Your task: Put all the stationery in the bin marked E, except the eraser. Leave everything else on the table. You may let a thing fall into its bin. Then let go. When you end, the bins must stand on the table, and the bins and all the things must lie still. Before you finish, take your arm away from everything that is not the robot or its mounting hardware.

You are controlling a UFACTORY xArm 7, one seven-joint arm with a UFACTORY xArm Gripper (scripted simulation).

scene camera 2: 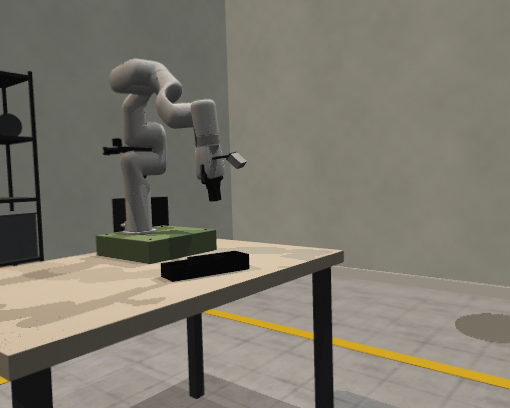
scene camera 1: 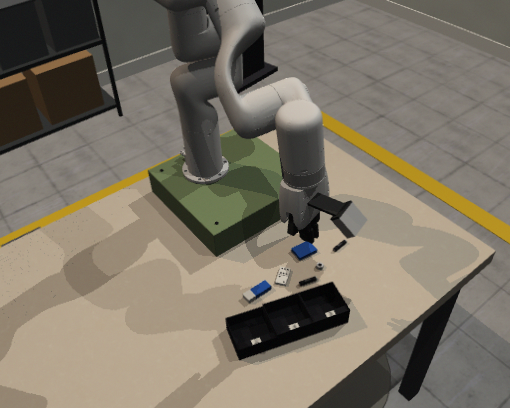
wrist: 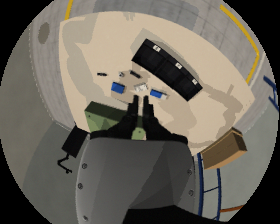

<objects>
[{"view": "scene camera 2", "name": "my gripper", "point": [215, 200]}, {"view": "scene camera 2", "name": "bin row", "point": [194, 267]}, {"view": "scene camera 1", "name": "my gripper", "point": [309, 237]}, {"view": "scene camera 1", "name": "bin row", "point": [251, 332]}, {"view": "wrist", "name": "my gripper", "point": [140, 102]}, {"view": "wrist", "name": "bin row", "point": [172, 73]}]
</objects>
